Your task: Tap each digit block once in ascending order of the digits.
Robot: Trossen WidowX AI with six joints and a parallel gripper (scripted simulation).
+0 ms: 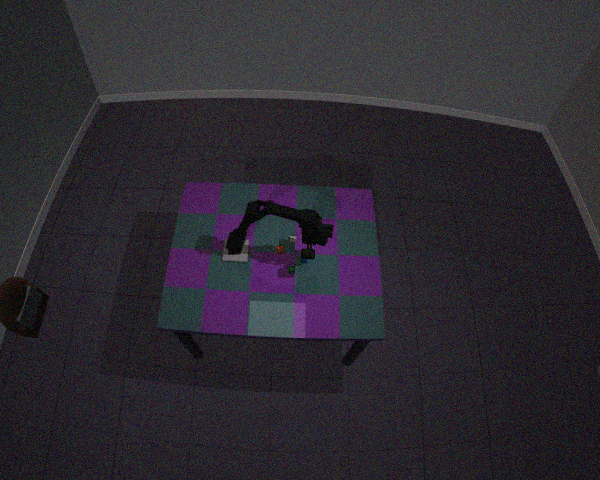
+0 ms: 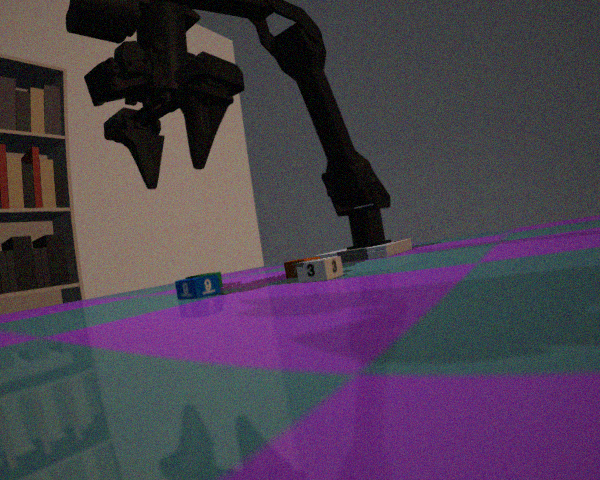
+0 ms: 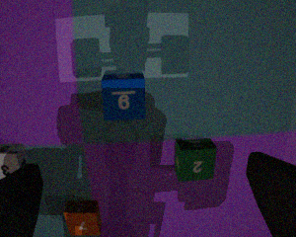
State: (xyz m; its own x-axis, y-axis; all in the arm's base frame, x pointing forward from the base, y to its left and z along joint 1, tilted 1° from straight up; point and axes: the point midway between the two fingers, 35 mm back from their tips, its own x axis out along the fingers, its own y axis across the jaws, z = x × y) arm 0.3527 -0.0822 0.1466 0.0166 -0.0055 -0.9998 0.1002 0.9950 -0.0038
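My gripper tip is now 70 mm past the green block, 40 mm to the left of it and 110 mm above it. Also, from my gripper tip: blue block: 10 mm to the left, 110 mm below; then orange block: 120 mm behind, 70 mm to the left, 110 mm below.
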